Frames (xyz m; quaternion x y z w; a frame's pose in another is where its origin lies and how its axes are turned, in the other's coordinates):
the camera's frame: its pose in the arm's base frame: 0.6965 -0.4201 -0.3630 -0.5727 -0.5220 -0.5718 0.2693
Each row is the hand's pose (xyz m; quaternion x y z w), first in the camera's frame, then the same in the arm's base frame.
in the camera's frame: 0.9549 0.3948 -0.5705 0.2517 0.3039 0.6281 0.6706
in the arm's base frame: 0.6509 -0.7822 0.7595 -0.4704 -0.0524 -0.2570 0.8426
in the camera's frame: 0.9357 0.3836 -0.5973 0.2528 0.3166 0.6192 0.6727
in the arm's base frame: 0.6346 -0.8085 0.7437 -0.4594 -0.0558 -0.2673 0.8453
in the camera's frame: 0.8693 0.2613 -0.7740 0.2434 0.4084 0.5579 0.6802
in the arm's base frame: 0.4709 -0.9499 0.6818 -0.3817 -0.0648 -0.3455 0.8548
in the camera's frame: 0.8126 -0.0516 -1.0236 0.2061 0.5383 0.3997 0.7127
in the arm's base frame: 0.1055 -1.0953 0.5886 -0.2535 -0.1160 -0.5006 0.8195
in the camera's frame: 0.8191 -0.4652 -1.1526 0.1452 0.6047 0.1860 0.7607
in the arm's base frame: -0.3187 -1.0821 0.5012 -0.1479 -0.2107 -0.6554 0.7100
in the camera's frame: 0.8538 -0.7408 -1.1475 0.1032 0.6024 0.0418 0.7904
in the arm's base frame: -0.5734 -0.9820 0.4532 -0.1022 -0.2854 -0.7318 0.6103
